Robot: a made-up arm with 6 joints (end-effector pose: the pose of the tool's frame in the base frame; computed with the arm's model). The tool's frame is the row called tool. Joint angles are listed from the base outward.
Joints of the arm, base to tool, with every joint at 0 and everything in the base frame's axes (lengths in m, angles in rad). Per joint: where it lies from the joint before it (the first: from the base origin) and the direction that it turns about. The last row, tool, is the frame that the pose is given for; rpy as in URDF.
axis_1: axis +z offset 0 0 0.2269
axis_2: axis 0 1 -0.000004 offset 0 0 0
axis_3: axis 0 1 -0.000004 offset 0.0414 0 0.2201
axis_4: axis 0 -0.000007 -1 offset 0.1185 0 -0.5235
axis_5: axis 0 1 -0.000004 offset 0 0 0
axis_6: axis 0 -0.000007 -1 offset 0.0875 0 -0.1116
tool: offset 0 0 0 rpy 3.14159 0 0
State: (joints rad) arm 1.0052 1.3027 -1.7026 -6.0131 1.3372 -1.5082
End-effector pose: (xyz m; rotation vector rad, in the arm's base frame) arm 0.2486 0.4356 -0.3261 -0.9889 -2.2620 1.1336
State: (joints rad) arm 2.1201 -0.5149 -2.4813 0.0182 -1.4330 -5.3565
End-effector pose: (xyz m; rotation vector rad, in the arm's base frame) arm 0.1300 -0.2081 0.9212 1.0575 0.7351 -0.0676
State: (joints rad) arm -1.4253 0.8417 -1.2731 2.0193 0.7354 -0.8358
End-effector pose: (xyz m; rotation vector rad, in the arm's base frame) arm 0.0932 -0.5739 -0.2100 -0.8026 2.2320 -1.0436
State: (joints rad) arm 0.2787 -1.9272 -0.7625 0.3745 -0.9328 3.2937
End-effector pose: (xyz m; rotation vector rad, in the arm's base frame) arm -0.1964 -0.1101 0.7658 0.2759 -0.4674 0.7114
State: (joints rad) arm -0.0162 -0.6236 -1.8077 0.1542 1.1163 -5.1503
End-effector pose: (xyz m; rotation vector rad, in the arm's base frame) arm 0.2863 0.0049 0.9608 -1.7077 1.0585 -1.2137
